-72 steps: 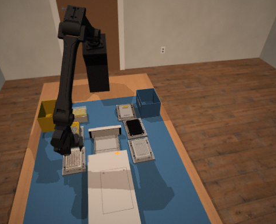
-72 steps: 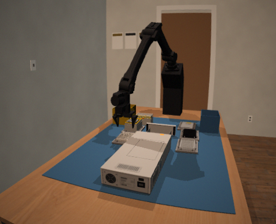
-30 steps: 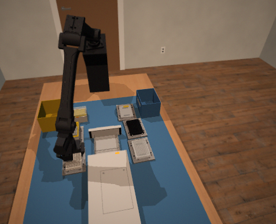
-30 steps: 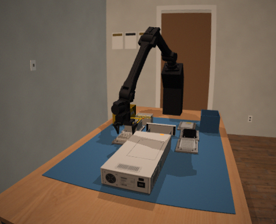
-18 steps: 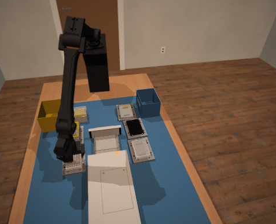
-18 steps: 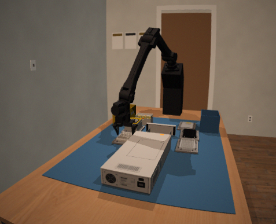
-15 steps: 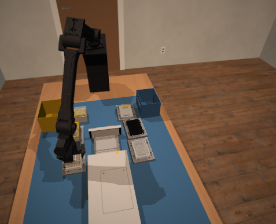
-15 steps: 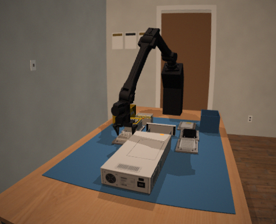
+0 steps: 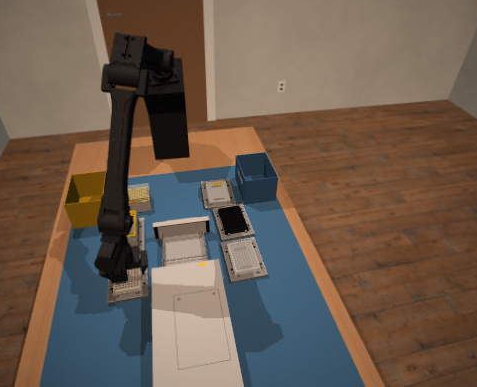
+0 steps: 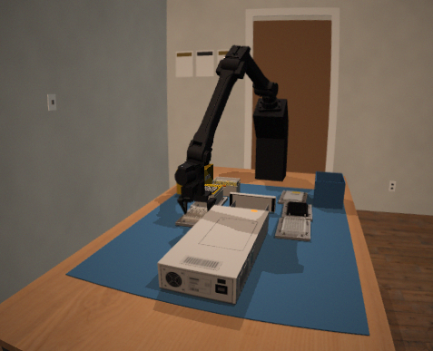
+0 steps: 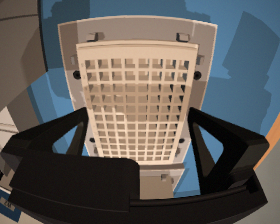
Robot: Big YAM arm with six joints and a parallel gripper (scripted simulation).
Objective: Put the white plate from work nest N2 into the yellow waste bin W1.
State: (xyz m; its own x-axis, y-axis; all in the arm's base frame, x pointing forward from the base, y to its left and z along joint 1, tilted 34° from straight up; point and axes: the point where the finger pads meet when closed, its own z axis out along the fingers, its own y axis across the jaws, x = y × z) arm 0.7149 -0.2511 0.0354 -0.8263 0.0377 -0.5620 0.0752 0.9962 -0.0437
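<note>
The slotted nest is 2 cm below my hand. Also, from my hand: white instrument: 13 cm ahead, 17 cm to the left, 2 cm above; yellow tip box: 19 cm behind, 1 cm to the left, 3 cm above; white plate: 4 cm ahead, 37 cm to the left.
</note>
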